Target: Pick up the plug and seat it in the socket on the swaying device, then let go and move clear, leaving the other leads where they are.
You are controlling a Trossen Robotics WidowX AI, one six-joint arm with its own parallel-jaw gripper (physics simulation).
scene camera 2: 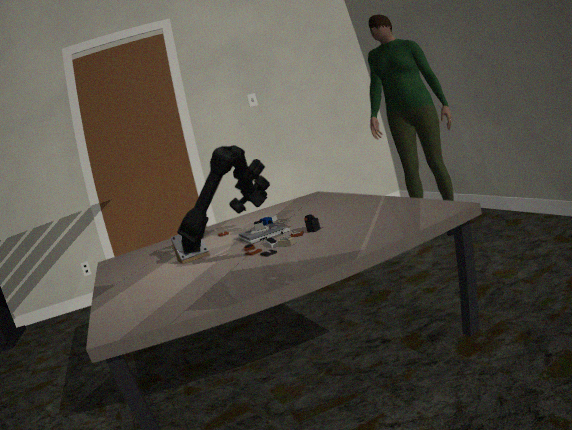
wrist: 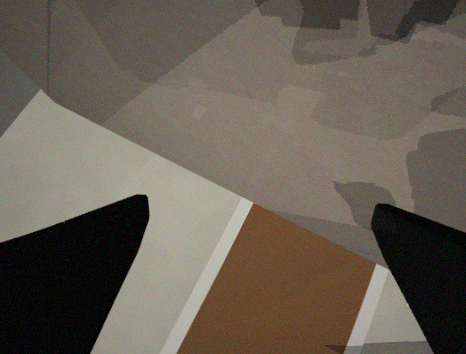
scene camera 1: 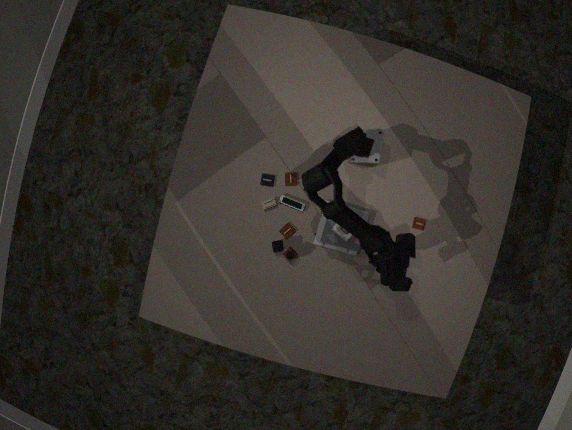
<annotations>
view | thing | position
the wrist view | my gripper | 261, 210
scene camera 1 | my gripper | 412, 270
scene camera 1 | grey device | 329, 234
</annotations>
